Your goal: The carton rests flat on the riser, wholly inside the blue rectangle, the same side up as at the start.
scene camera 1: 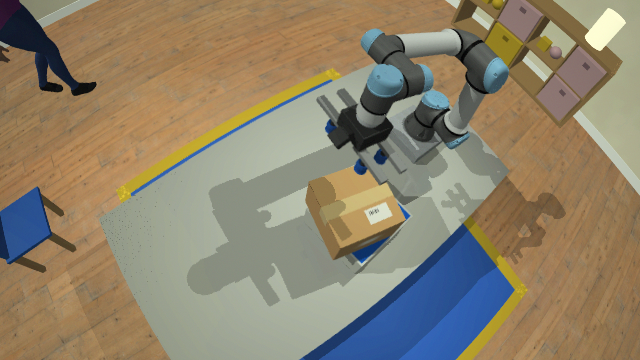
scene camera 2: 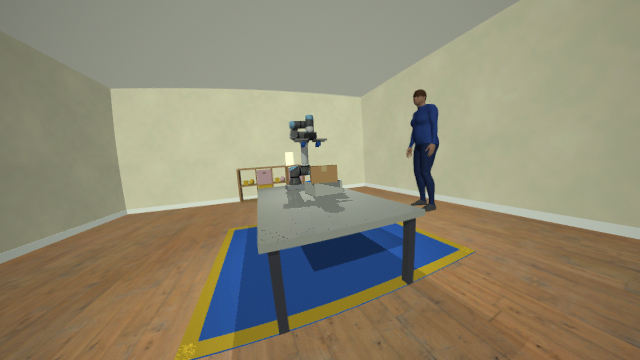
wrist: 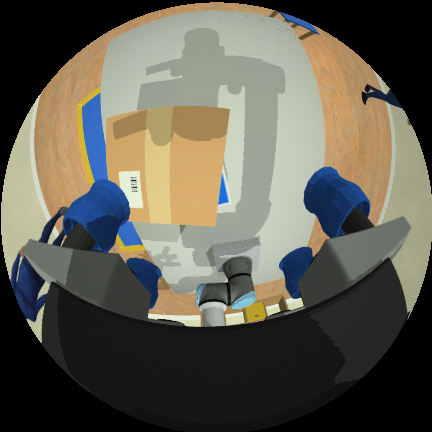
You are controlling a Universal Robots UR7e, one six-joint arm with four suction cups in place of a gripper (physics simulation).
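The brown carton [scene camera 1: 357,210] [scene camera 2: 324,174] [wrist: 192,165] rests level on the grey riser [scene camera 2: 325,190], with its tape and white label on top. Parts of the blue rectangle [scene camera 1: 371,251] [wrist: 223,194] show beside the carton at its right and lower right in scene camera 1. The carton hides the rest, so I cannot tell whether it is wholly inside. My gripper [scene camera 1: 355,142] [scene camera 2: 310,144] [wrist: 217,240] is open and off the carton. Its four blue suction cups hold nothing and hang above and to one side of the carton, toward the arm's base.
The riser stands on the grey table [scene camera 1: 175,260] [scene camera 2: 370,205], near the arm's base [scene camera 1: 420,145]. A blue and yellow mat [scene camera 1: 465,280] [scene camera 2: 250,300] lies under the table. A blue chair [scene camera 1: 25,222], a shelf unit [scene camera 1: 560,17] and people [scene camera 1: 27,35] [scene camera 2: 425,125] are around the table.
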